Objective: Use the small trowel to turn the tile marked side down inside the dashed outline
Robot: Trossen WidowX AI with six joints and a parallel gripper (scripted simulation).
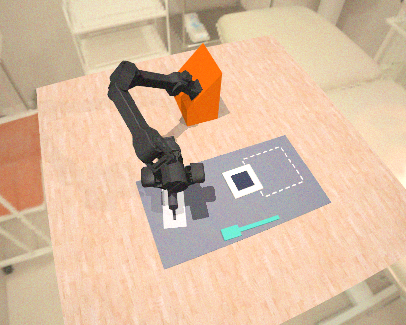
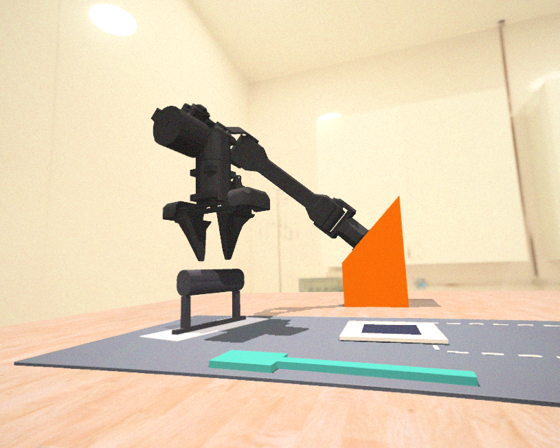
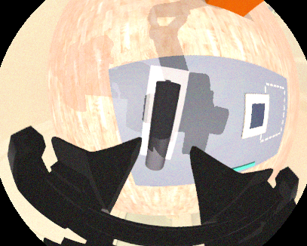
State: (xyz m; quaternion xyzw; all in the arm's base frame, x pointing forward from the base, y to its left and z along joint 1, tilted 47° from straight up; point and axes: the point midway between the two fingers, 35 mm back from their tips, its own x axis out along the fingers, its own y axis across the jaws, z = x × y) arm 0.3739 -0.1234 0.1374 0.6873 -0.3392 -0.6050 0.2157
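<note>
Now: the black-handled tool 6 cm below my gripper tip and 3 cm behind it. From my gripper tip the other things lie so: white tile (26 cm to the left, 10 cm below, 1 cm behind); grey mat (21 cm to the left, 12 cm below, 3 cm ahead); teal trowel (20 cm to the left, 17 cm ahead, 10 cm below).
</note>
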